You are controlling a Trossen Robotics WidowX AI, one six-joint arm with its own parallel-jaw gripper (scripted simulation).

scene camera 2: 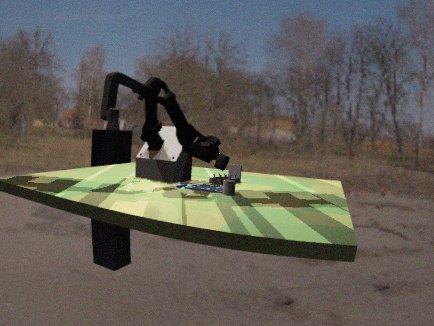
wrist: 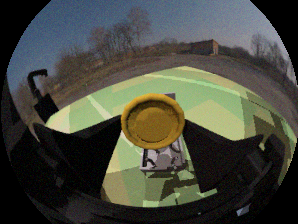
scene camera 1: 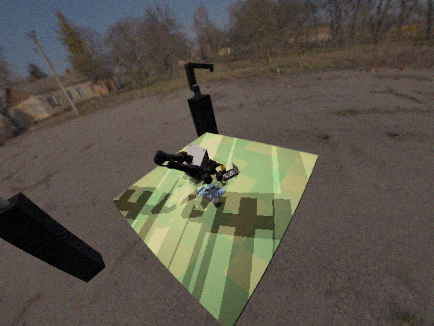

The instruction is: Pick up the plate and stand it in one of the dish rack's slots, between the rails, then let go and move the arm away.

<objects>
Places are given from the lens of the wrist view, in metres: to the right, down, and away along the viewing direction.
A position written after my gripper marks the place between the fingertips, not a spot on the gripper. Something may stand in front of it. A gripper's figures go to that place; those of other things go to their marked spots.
my gripper [wrist: 152, 120]: 0.00, 0.01, 0.09
plate [wrist: 151, 121]: 0.00, 0.01, 0.08
dish rack [wrist: 170, 159]: 0.03, 0.07, 0.12
The marked spots on the plate and the dish rack are 0.08 m apart.
</objects>
